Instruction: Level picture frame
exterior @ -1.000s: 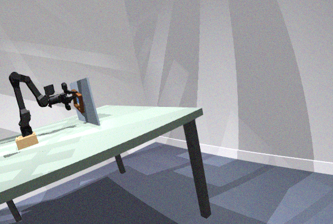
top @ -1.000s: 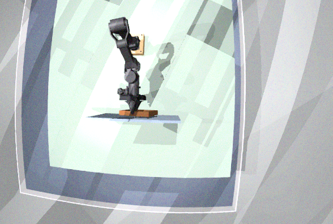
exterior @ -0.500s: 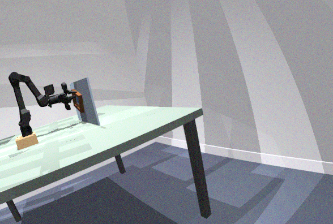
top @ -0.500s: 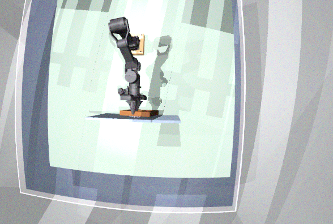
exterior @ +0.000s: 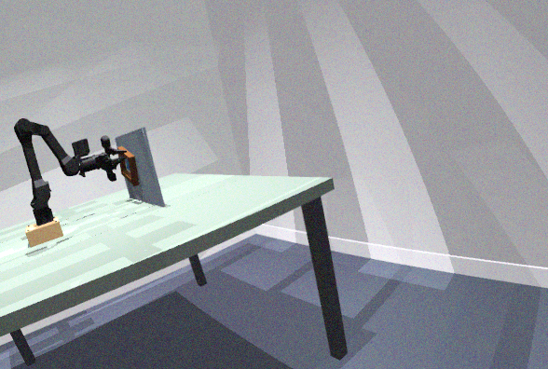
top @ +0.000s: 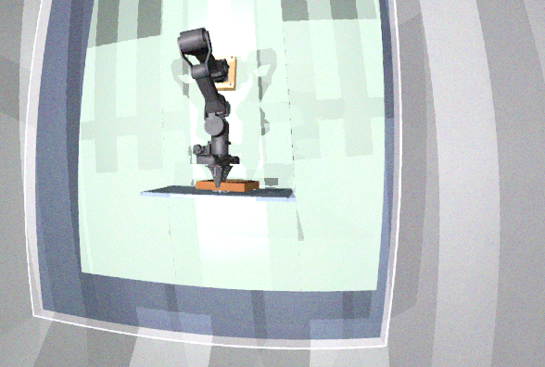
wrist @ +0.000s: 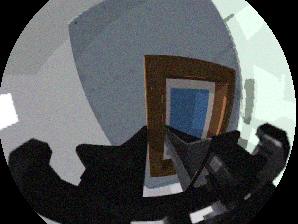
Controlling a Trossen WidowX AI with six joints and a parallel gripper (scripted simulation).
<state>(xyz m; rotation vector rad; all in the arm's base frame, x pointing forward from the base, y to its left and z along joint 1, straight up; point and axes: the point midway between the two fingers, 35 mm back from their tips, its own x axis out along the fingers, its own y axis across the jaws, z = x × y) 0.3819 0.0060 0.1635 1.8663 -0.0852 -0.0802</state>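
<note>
Now: the picture frame 2 cm to the left of my gripper tip and 5 cm below it. Round my gripper tip: wall panel 2 cm ahead, 7 cm below.
</note>
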